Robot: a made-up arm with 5 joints.
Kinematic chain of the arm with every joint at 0, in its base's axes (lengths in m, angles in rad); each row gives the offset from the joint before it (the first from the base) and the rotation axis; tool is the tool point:
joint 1: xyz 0 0 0.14 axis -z
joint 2: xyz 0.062 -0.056 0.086 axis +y
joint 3: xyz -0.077 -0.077 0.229 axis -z
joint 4: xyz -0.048 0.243 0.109 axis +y
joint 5: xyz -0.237 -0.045 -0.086 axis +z
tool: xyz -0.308 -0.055 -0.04
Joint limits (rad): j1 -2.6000..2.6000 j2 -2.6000..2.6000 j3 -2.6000..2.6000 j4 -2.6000..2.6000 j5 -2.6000..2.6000
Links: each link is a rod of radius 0.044 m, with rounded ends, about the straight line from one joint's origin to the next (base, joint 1, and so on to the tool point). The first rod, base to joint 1, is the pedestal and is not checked.
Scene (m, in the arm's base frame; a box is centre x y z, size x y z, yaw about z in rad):
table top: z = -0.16
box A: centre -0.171 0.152 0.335 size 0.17 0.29 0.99 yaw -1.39
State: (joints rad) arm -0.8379 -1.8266 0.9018 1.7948 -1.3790
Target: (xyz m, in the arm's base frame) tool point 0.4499 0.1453 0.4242
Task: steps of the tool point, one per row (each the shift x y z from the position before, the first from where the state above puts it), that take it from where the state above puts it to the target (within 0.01 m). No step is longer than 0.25 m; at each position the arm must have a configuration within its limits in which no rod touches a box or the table.
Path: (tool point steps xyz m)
1: 0.0709 -0.0357 0.1238
2: 0.1037 -0.0320 0.1153
3: 0.1383 0.1134 0.1675
4: 0.1858 0.0879 0.0761
5: 0.1829 0.0389 -0.0156
6: 0.1309 -0.0103 -0.0817
7: 0.0782 0.1135 -0.0024
8: 0.0832 0.0953 -0.0514
9: 0.0704 0.0714 -0.0881
10: 0.0452 0.0489 -0.1078

